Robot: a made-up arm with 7 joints. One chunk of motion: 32 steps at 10 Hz.
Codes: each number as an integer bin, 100 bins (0 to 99) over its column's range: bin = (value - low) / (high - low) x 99, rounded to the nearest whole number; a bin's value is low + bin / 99 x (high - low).
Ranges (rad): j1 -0.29..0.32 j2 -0.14..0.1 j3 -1.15..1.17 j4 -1.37..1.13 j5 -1..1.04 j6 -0.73..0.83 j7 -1.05..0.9
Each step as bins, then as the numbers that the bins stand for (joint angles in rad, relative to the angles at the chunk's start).
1 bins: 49 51 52 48 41 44 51
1 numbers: 0.0119 -0.0164 0.0686 -0.1579 -0.1552 -0.0367 -0.0455
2 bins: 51 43 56 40 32 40 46
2 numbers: 0.0242 -0.0358 0.1623 -0.3599 -0.3406 -0.0997 -0.1439
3 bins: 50 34 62 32 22 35 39
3 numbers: 0.0181 -0.0576 0.3029 -0.5619 -0.5467 -0.1785 -0.2818
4 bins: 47 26 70 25 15 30 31
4 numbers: -0.0004 -0.0770 0.4904 -0.7387 -0.6909 -0.2573 -0.4394
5 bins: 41 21 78 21 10 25 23
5 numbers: -0.0374 -0.0891 0.6779 -0.8397 -0.7939 -0.3361 -0.5970
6 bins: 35 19 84 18 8 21 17
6 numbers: -0.0743 -0.0939 0.8185 -0.9155 -0.8352 -0.3991 -0.7152
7 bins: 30 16 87 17 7 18 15
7 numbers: -0.1052 -0.1012 0.8888 -0.9407 -0.8558 -0.4464 -0.7545
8 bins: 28 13 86 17 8 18 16
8 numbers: -0.1175 -0.1085 0.8654 -0.9407 -0.8352 -0.4464 -0.7348
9 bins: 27 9 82 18 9 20 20
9 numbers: -0.1236 -0.1182 0.7716 -0.9155 -0.8145 -0.4148 -0.6561
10 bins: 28 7 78 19 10 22 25
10 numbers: -0.1175 -0.1230 0.6779 -0.8902 -0.7939 -0.3833 -0.5576
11 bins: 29 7 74 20 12 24 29
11 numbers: -0.1113 -0.1230 0.5841 -0.8649 -0.7527 -0.3518 -0.4788
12 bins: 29 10 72 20 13 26 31
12 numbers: -0.1113 -0.1158 0.5373 -0.8649 -0.7321 -0.3203 -0.4394
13 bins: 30 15 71 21 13 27 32
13 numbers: -0.1052 -0.1036 0.5138 -0.8397 -0.7321 -0.3045 -0.4197
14 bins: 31 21 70 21 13 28 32
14 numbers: -0.0990 -0.0891 0.4904 -0.8397 -0.7321 -0.2888 -0.4197
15 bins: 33 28 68 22 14 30 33
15 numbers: -0.0867 -0.0721 0.4435 -0.8144 -0.7115 -0.2573 -0.4000
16 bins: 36 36 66 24 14 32 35
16 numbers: -0.0682 -0.0527 0.3967 -0.7639 -0.7115 -0.2258 -0.3606
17 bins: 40 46 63 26 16 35 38
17 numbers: -0.0435 -0.0285 0.3264 -0.7134 -0.6703 -0.1785 -0.3015
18 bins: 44 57 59 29 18 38 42
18 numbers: -0.0189 -0.0018 0.2326 -0.6377 -0.6291 -0.1312 -0.2227
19 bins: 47 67 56 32 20 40 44
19 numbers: -0.0004 0.0224 0.1623 -0.5619 -0.5879 -0.0997 -0.1833
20 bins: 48 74 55 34 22 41 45
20 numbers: 0.0058 0.0394 0.1389 -0.5114 -0.5467 -0.0839 -0.1636
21 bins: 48 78 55 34 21 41 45
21 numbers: 0.0058 0.0491 0.1389 -0.5114 -0.5673 -0.0839 -0.1636
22 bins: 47 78 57 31 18 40 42
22 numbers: -0.0004 0.0491 0.1858 -0.5872 -0.6291 -0.0997 -0.2227
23 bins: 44 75 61 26 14 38 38
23 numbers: -0.0189 0.0418 0.2795 -0.7134 -0.7115 -0.1312 -0.3015
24 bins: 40 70 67 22 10 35 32
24 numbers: -0.0435 0.0297 0.4201 -0.8144 -0.7939 -0.1785 -0.4197
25 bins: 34 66 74 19 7 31 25
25 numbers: -0.0805 0.0200 0.5841 -0.8902 -0.8558 -0.2415 -0.5576
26 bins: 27 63 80 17 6 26 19
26 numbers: -0.1236 0.0127 0.7247 -0.9407 -0.8764 -0.3203 -0.6758
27 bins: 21 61 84 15 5 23 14
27 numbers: -0.1606 0.0079 0.8185 -0.9912 -0.8970 -0.3676 -0.7742
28 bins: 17 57 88 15 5 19 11
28 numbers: -0.1853 -0.0018 0.9122 -0.9912 -0.8970 -0.4306 -0.8333
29 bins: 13 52 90 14 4 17 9
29 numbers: -0.2099 -0.0139 0.9591 -1.0165 -0.9176 -0.4621 -0.8727
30 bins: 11 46 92 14 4 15 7
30 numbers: -0.2222 -0.0285 1.0060 -1.0165 -0.9176 -0.4936 -0.9121
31 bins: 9 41 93 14 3 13 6
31 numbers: -0.2345 -0.0406 1.0294 -1.0165 -0.9382 -0.5252 -0.9318
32 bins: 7 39 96 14 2 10 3
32 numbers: -0.2469 -0.0455 1.0997 -1.0165 -0.9588 -0.5724 -0.9909
